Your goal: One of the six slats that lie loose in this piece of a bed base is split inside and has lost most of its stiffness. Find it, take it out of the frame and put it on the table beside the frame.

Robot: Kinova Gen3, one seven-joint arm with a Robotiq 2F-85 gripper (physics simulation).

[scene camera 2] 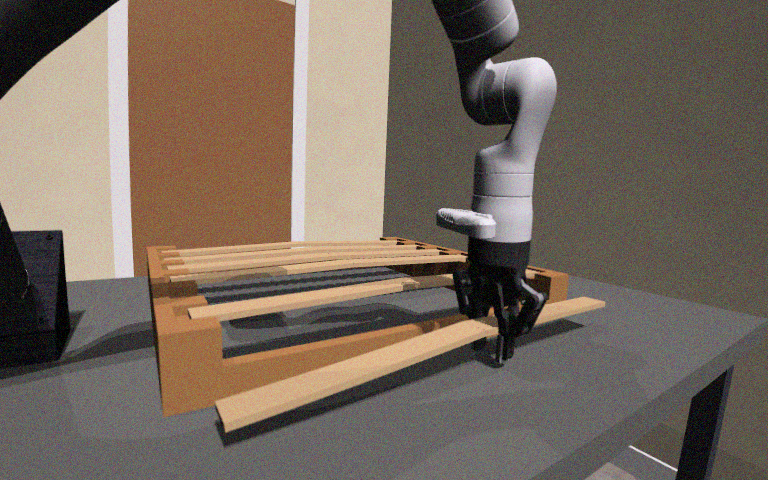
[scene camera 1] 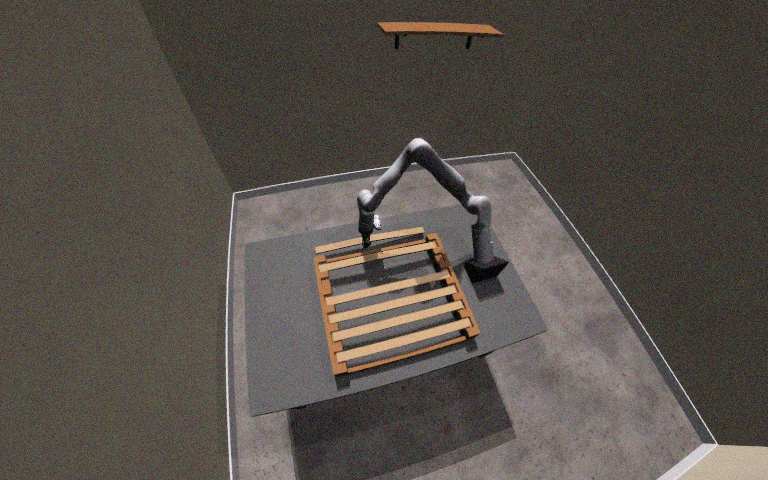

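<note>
A pale wooden slat [scene camera 1: 396,235] [scene camera 2: 339,374] lies lengthwise outside the orange-brown frame [scene camera 1: 325,285] [scene camera 2: 189,367], along its end rail, low over the table. Its shadow is close beneath it; I cannot tell whether it touches the table. My gripper [scene camera 1: 367,244] [scene camera 2: 501,339] points down and is shut on this slat near its middle, one finger showing on the side away from the frame. Several other slats lie across the frame, the nearest slat [scene camera 1: 390,254] [scene camera 2: 294,301] beside the end rail. A wider gap with an unfilled notch follows it. No split shows on any slat.
The grey table [scene camera 1: 277,339] [scene camera 2: 623,339] carries the frame. The arm's dark base [scene camera 1: 485,268] [scene camera 2: 36,294] stands beside the frame's right side in scene camera 1. A wooden bench [scene camera 1: 441,28] is far off. A brown door [scene camera 2: 209,124] stands behind the table.
</note>
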